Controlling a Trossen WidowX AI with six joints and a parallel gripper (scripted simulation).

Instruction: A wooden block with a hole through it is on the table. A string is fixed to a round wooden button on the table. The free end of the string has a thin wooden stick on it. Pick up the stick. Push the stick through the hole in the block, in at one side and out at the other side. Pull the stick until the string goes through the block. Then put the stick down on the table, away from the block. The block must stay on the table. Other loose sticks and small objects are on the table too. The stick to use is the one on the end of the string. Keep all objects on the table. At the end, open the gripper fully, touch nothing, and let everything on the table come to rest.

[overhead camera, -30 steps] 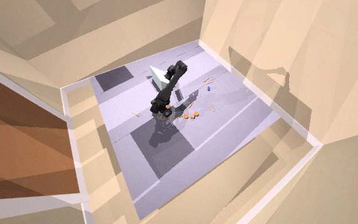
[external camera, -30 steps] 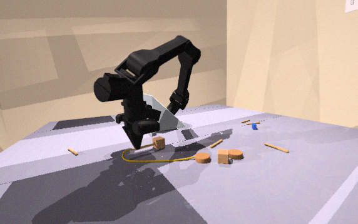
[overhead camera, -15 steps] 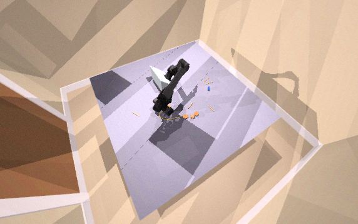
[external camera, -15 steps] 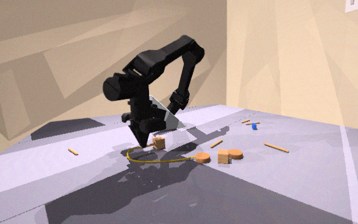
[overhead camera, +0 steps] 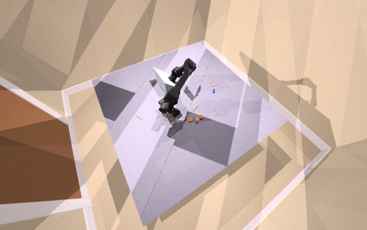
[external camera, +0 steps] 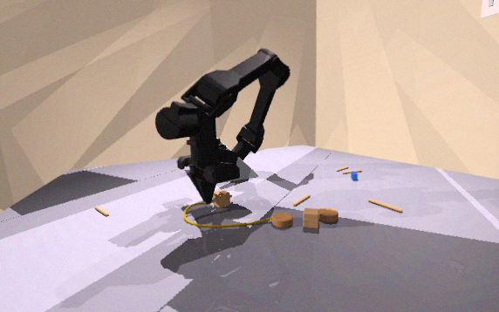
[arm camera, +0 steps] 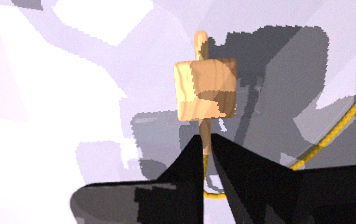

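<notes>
Now: the thin wooden stick 1 cm behind my gripper tip and 1 cm to the left of it. Round my gripper tip: round wooden button: 12 cm ahead, 13 cm to the left, 1 cm below; plain wooden cube: 15 cm ahead, 18 cm to the left; disc: 13 cm ahead, 23 cm to the left, 1 cm below.
</notes>
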